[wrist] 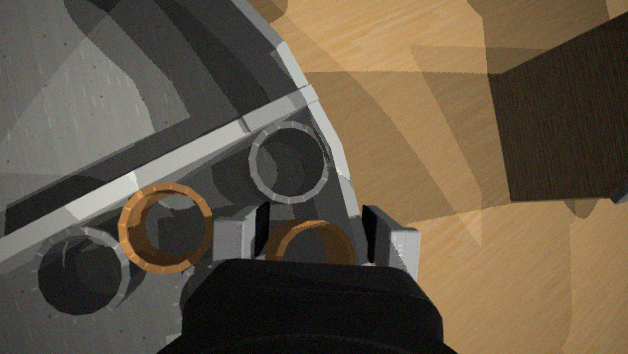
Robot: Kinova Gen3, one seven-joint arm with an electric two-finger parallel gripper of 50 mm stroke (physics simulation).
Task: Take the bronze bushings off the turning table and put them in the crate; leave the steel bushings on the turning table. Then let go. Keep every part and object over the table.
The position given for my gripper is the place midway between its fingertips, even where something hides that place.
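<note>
My gripper [315, 222] is visible, together with a grey turning table [105, 105].
</note>
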